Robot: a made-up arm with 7 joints. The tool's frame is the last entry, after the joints.
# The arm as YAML. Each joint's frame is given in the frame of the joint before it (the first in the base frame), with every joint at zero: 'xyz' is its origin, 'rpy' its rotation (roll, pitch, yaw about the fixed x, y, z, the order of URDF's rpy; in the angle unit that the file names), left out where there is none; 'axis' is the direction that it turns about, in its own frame. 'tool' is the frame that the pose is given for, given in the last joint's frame.
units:
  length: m
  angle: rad
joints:
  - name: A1
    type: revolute
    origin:
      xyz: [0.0, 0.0, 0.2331]
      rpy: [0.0, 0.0, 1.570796]
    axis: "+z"
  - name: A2
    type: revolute
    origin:
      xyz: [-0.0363, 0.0, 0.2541]
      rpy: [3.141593, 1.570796, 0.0]
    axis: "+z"
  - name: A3
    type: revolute
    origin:
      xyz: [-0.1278, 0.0, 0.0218]
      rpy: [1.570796, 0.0, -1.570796]
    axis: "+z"
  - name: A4
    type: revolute
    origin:
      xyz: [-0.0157, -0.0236, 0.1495]
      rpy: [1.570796, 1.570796, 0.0]
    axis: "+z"
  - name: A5
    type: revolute
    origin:
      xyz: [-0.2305, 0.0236, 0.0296]
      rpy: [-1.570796, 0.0, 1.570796]
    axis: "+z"
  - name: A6
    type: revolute
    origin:
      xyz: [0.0, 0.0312, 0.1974]
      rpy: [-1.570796, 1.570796, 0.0]
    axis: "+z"
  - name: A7
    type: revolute
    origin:
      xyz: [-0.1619, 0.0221, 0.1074]
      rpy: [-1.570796, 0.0, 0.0]
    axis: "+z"
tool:
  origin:
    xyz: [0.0, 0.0, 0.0]
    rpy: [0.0, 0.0, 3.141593]
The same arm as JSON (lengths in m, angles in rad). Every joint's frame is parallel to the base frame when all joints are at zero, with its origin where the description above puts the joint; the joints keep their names.
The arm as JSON. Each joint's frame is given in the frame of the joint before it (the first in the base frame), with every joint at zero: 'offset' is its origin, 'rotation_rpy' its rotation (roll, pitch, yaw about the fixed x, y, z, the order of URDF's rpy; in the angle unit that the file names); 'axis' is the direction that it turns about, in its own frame. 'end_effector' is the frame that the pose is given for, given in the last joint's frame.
{"length_unit": "m", "angle_unit": "rad", "chain": [{"id": "A1", "offset": [0.0, 0.0, 0.2331], "rotation_rpy": [0.0, 0.0, 0.0], "axis": [0.0, 0.0, 1.0]}, {"id": "A2", "offset": [0.0, -0.0363, 0.2541], "rotation_rpy": [0.0, 0.0, 0.0], "axis": [0.0, -1.0, 0.0]}, {"id": "A3", "offset": [0.0, -0.0218, 0.1278], "rotation_rpy": [0.0, 0.0, 0.0], "axis": [0.0, 0.0, 1.0]}, {"id": "A4", "offset": [0.0157, 0.0236, 0.1495], "rotation_rpy": [0.0, 0.0, 0.0], "axis": [0.0, 1.0, 0.0]}, {"id": "A5", "offset": [-0.0236, 0.0296, 0.2305], "rotation_rpy": [0.0, 0.0, 0.0], "axis": [0.0, 0.0, 1.0]}, {"id": "A6", "offset": [0.0, -0.0312, 0.1974], "rotation_rpy": [0.0, 0.0, 0.0], "axis": [0.0, -1.0, 0.0]}, {"id": "A7", "offset": [0.0221, -0.1074, 0.1619], "rotation_rpy": [0.0, 0.0, 0.0], "axis": [1.0, 0.0, 0.0]}], "end_effector": {"offset": [0.0, 0.0, 0.0], "rotation_rpy": [3.1416, -1.5708, 0.0]}}
